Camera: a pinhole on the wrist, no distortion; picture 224 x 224 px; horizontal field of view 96.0 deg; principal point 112.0 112.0 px. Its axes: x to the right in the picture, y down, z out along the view. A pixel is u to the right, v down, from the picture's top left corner.
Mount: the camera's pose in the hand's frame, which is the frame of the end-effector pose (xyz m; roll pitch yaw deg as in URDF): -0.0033 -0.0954 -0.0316 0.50 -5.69 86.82
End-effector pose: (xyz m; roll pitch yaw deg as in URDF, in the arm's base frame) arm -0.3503 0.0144 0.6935 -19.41 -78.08 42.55
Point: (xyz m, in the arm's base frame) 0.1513 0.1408 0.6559
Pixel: behind the camera
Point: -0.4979 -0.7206 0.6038
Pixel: 10 151
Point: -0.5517 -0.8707 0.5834
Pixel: 12 151
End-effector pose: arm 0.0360 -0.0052 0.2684 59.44 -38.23 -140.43
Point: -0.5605 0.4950 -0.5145
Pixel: outside the picture
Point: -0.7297 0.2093 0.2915
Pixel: 33 33
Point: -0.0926 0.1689 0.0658
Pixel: 22 194
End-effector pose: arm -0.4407 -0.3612 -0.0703 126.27 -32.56 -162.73
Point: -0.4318 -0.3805 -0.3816
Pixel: 45 202
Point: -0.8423 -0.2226 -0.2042
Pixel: 126 59
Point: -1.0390 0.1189 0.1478
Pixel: 210 25
